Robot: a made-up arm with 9 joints. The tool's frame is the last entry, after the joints.
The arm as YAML. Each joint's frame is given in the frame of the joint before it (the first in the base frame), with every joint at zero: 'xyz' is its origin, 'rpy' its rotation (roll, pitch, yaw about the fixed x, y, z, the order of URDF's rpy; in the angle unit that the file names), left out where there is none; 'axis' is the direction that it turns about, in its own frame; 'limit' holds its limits. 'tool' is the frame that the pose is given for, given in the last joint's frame.
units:
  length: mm
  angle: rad
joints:
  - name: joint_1
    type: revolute
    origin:
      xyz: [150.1, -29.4, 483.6]
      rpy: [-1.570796, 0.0, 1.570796]
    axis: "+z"
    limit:
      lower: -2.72
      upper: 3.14
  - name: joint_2
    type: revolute
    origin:
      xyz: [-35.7, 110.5, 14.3]
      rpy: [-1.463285, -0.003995, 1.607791]
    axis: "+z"
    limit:
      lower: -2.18
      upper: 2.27
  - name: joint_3
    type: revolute
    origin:
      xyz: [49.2, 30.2, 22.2]
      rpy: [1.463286, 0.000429, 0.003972]
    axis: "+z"
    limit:
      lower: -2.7
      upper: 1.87
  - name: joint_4
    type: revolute
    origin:
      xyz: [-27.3, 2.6, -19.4]
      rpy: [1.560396, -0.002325, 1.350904]
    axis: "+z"
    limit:
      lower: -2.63
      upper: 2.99
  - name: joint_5
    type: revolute
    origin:
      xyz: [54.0, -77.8, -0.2]
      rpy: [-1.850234, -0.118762, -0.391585]
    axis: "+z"
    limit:
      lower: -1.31
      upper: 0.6
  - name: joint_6
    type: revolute
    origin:
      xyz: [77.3, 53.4, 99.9]
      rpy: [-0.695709, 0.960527, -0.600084]
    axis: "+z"
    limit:
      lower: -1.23
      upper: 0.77
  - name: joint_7
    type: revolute
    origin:
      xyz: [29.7, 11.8, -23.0]
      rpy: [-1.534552, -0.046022, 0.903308]
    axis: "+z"
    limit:
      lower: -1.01
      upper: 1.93
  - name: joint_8
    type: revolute
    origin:
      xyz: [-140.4, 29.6, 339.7]
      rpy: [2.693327, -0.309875, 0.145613]
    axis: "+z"
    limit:
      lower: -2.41
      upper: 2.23
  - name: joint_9
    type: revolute
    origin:
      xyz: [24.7, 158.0, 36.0]
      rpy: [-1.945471, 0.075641, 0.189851]
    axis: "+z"
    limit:
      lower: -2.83
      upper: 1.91
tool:
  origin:
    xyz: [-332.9, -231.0, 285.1]
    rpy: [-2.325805, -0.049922, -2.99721]
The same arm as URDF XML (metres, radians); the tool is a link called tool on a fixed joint. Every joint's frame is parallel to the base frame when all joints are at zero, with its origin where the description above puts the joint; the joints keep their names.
<robot name="arm">
  <joint name="joint_1" type="revolute">
    <parent link="base"/>
    <child link="link1"/>
    <origin xyz="0.1501 -0.0294 0.4836" rpy="0 0 0"/>
    <axis xyz="-1 0 0"/>
    <limit lower="-2.72" upper="3.14"/>
  </joint>
  <joint name="joint_2" type="revolute">
    <parent link="link1"/>
    <child link="link2"/>
    <origin xyz="-0.0143 -0.0357 -0.1105" rpy="0 0 0"/>
    <axis xyz="-0.107303 -0.99353 0.037201"/>
    <limit lower="-2.18" upper="2.27"/>
  </joint>
  <joint name="joint_3" type="revolute">
    <parent link="link2"/>
    <child link="link3"/>
    <origin xyz="0.0274 -0.0271 -0.0483" rpy="0 0 0"/>
    <axis xyz="-1 0 0"/>
    <limit lower="-2.7" upper="1.87"/>
  </joint>
  <joint name="joint_4" type="revolute">
    <parent link="link3"/>
    <child link="link4"/>
    <origin xyz="0.0194 -0.0016 0.0274" rpy="0 0 0"/>
    <axis xyz="-0.0104 0.181893 -0.983263"/>
    <limit lower="-2.63" upper="2.99"/>
  </joint>
  <joint name="joint_5" type="revolute">
    <parent link="link4"/>
    <child link="link5"/>
    <origin xyz="0.0777 -0.0532 -0.0105" rpy="0 0 0"/>
    <axis xyz="-0.874005 -0.439902 0.206401"/>
    <limit lower="-1.31" upper="0.6"/>
  </joint>
  <joint name="joint_6" type="revolute">
    <parent link="link5"/>
    <child link="link6"/>
    <origin xyz="-0.0418 -0.1213 0.0483" rpy="0 0 0"/>
    <axis xyz="0 -1 0"/>
    <limit lower="-1.23" upper="0.77"/>
  </joint>
  <joint name="joint_7" type="revolute">
    <parent link="link6"/>
    <child link="link7"/>
    <origin xyz="0.0308 0.023 -0.0087" rpy="0 0 0"/>
    <axis xyz="-0.248889 -0.036198 0.967855"/>
    <limit lower="-1.01" upper="1.93"/>
  </joint>
  <joint name="joint_8" type="revolute">
    <parent link="link7"/>
    <child link="link8"/>
    <origin xyz="-0.2194 0.0237 0.2955" rpy="0 0 0"/>
    <axis xyz="0.523812 -0.372609 -0.766018"/>
    <limit lower="-2.41" upper="2.23"/>
  </joint>
  <joint name="joint_9" type="revolute">
    <parent link="link8"/>
    <child link="link9"/>
    <origin xyz="0.0183 -0.1574 0.0421" rpy="0 0 0"/>
    <axis xyz="-0.484497 -0.720796 0.495697"/>
    <limit lower="-2.83" upper="1.91"/>
  </joint>
  <joint name="tool_joint" type="fixed">
    <parent link="link9"/>
    <child link="tool"/>
    <origin xyz="-0.29 -0.3437 -0.208" rpy="-3.0589 0.7743 -3.0408"/>
  </joint>
  <link name="base"/>
  <link name="link1"/>
  <link name="link2"/>
  <link name="link3"/>
  <link name="link4"/>
  <link name="link5"/>
  <link name="link6"/>
  <link name="link7"/>
  <link name="link8"/>
  <link name="link9"/>
  <link name="tool"/>
</robot>

